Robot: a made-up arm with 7 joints. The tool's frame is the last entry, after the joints.
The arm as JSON. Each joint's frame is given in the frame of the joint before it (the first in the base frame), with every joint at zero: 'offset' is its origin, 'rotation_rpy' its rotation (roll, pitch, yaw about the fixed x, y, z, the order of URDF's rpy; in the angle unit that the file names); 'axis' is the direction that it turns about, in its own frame. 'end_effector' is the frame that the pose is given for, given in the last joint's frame.
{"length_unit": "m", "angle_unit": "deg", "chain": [
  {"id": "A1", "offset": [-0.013, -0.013, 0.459], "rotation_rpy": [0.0, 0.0, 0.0], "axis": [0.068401, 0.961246, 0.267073]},
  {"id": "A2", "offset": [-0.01, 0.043, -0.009], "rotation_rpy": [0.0, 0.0, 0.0], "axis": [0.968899, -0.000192, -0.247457]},
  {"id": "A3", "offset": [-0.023, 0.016, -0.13], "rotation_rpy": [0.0, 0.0, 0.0], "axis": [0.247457, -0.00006, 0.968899]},
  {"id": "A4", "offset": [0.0, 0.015, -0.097], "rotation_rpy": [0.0, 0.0, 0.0], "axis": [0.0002, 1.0, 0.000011]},
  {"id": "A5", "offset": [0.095, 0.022, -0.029], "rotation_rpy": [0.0, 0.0, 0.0], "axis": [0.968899, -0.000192, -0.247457]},
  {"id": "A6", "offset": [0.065, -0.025, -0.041], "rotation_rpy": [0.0, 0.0, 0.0], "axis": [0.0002, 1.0, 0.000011]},
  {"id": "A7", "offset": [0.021, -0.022, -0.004], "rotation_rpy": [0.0, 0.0, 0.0], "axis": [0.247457, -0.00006, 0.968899]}
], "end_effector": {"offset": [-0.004, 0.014, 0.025], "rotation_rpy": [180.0, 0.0, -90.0]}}
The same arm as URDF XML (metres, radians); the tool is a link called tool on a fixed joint. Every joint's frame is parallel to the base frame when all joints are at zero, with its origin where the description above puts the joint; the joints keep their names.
<robot name="arm">
<joint name="tool_fixed" type="fixed"><parent link="link7"/><child link="tool"/><origin xyz="-0.004 0.014 0.025" rpy="3.1416 0 -1.5708"/></joint>
<joint name="A7" type="continuous"><parent link="link6"/><child link="link7"/><origin xyz="0.021 -0.022 -0.004" rpy="0 0 0"/><axis xyz="0.247497 -0.0001 0.968889"/></joint>
<joint name="A6" type="continuous"><parent link="link5"/><child link="link6"/><origin xyz="0.065 -0.025 -0.041" rpy="0 0 0"/><axis xyz="0.0002 1 0"/></joint>
<joint name="A5" type="continuous"><parent link="link4"/><child link="link5"/><origin xyz="0.095 0.022 -0.029" rpy="0 0 0"/><axis xyz="0.968889 -0.0002 -0.247497"/></joint>
<joint name="A4" type="continuous"><parent link="link3"/><child link="link4"/><origin xyz="0 0.015 -0.097" rpy="0 0 0"/><axis xyz="0.0002 1 0"/></joint>
<joint name="A3" type="continuous"><parent link="link2"/><child link="link3"/><origin xyz="-0.023 0.016 -0.13" rpy="0 0 0"/><axis xyz="0.247497 -0.0001 0.968889"/></joint>
<joint name="A2" type="continuous"><parent link="link1"/><child link="link2"/><origin xyz="-0.01 0.043 -0.009" rpy="0 0 0"/><axis xyz="0.968889 -0.0002 -0.247497"/></joint>
<joint name="A1" type="continuous"><parent link="base_link"/><child link="link1"/><origin xyz="-0.013 -0.013 0.459" rpy="0 0 0"/><axis xyz="0.068403 0.961235 0.26711"/></joint>
<link name="base_link"/>
<link name="link1"/>
<link name="link2"/>
<link name="link3"/>
<link name="link4"/>
<link name="link5"/>
<link name="link6"/>
<link name="link7"/>
<link name="tool"/>
</robot>

